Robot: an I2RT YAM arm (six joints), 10 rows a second.
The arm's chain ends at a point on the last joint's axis. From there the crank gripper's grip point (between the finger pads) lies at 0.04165 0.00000 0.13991 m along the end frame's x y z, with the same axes.
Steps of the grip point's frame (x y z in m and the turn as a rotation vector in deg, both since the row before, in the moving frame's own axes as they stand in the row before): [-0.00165, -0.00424, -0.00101, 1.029, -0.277, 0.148]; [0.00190, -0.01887, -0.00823, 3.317, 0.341, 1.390]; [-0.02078, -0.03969, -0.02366, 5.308, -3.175, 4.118]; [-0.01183, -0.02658, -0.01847, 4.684, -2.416, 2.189]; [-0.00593, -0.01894, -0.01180, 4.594, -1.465, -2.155]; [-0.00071, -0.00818, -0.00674, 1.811, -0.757, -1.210]
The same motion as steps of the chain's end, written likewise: [-0.00098, -0.00183, -0.00119, 1.029, -0.277, 0.148]; [0.00098, -0.01180, -0.00777, 3.317, 0.341, 1.390]; [-0.01334, -0.02936, -0.02529, 5.308, -3.175, 4.118]; [-0.00609, -0.01657, -0.01970, 4.684, -2.416, 2.189]; [-0.00210, -0.00620, -0.01231, 4.594, -1.465, -2.155]; [0.00120, -0.00289, -0.00719, 1.811, -0.757, -1.210]
